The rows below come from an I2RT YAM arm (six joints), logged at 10 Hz.
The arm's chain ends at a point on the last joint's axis. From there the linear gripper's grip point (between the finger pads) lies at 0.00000 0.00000 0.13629 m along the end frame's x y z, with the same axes.
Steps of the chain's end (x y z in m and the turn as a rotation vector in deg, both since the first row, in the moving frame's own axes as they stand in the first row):
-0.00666 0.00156 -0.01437 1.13 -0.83 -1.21
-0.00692 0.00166 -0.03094 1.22 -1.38 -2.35
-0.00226 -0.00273 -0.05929 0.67 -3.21 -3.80
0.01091 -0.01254 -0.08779 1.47 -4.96 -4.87
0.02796 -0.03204 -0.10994 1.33 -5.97 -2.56
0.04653 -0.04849 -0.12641 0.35 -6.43 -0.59
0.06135 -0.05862 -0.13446 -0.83 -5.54 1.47
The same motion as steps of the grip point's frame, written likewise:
-0.00866 -0.00111 -0.01441 1.13 -0.83 -1.21
-0.01026 -0.00117 -0.03101 1.22 -1.38 -2.35
-0.00994 -0.00407 -0.05951 0.67 -3.21 -3.80
-0.00101 -0.01553 -0.08834 1.47 -4.96 -4.87
0.01372 -0.03488 -0.11072 1.33 -5.97 -2.56
0.03126 -0.04924 -0.12727 0.35 -6.43 -0.59
0.04817 -0.05682 -0.13511 -0.83 -5.54 1.47

